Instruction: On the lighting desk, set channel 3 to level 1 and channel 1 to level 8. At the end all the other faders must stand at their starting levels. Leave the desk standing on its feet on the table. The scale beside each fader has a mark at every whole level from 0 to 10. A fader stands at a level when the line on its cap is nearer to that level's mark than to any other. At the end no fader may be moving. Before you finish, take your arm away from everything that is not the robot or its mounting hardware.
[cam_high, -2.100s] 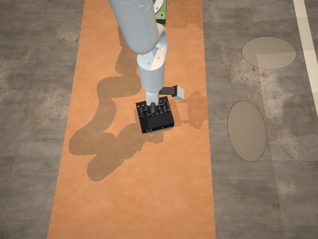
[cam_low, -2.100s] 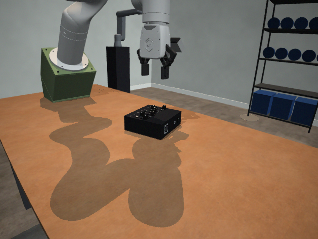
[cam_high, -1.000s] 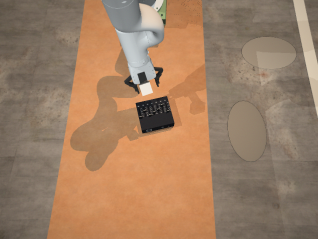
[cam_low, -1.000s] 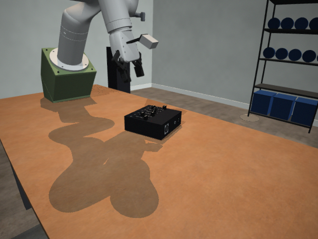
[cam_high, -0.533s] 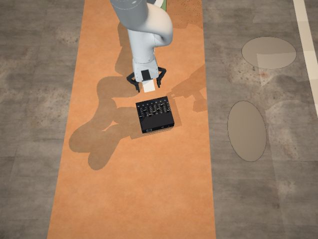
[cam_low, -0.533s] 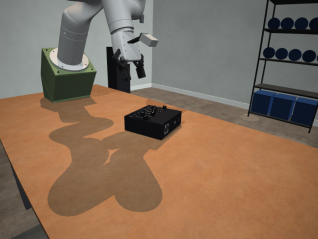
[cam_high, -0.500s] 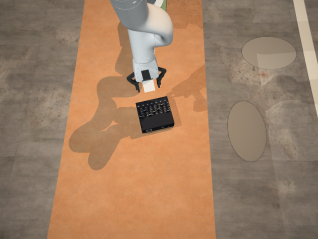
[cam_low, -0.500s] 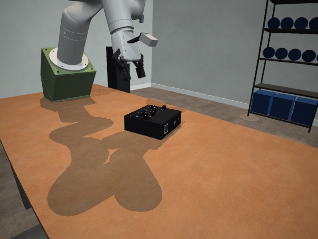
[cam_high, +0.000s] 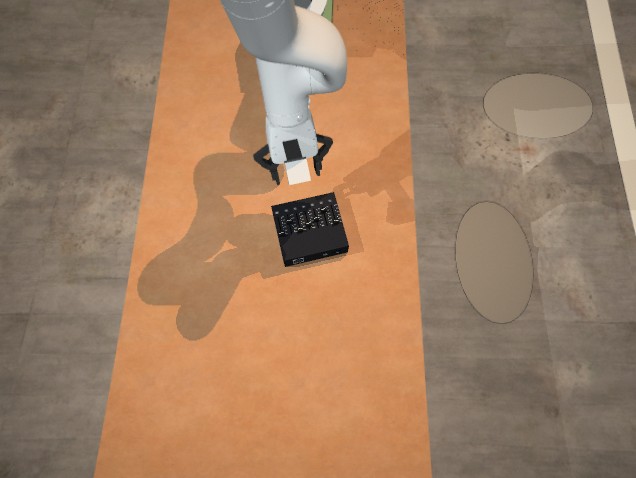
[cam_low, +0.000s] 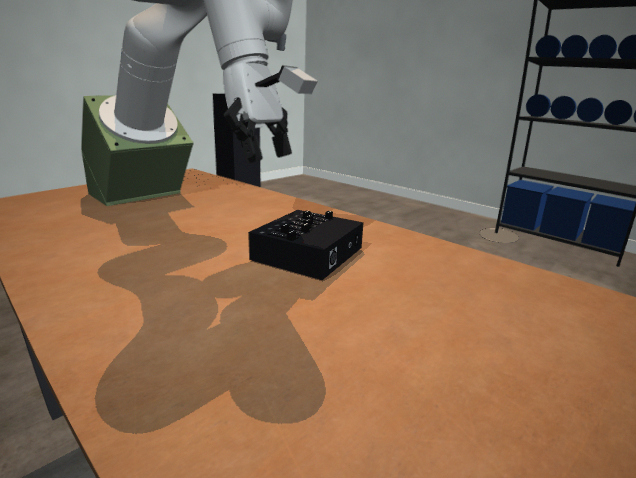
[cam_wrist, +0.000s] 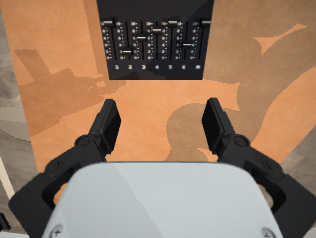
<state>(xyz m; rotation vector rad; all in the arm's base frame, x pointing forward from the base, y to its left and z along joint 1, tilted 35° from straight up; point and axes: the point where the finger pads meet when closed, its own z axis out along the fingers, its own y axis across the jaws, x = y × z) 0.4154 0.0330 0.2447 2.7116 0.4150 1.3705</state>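
My gripper is now 7 cm short of the channel 1 cap, 9 cm to the right of it and 11 cm above it. Round my hand: channel 2 cap 4 cm ahead, 6 cm to the left, 11 cm below; then channel 3 cap 6 cm ahead, 4 cm to the left, 11 cm below.
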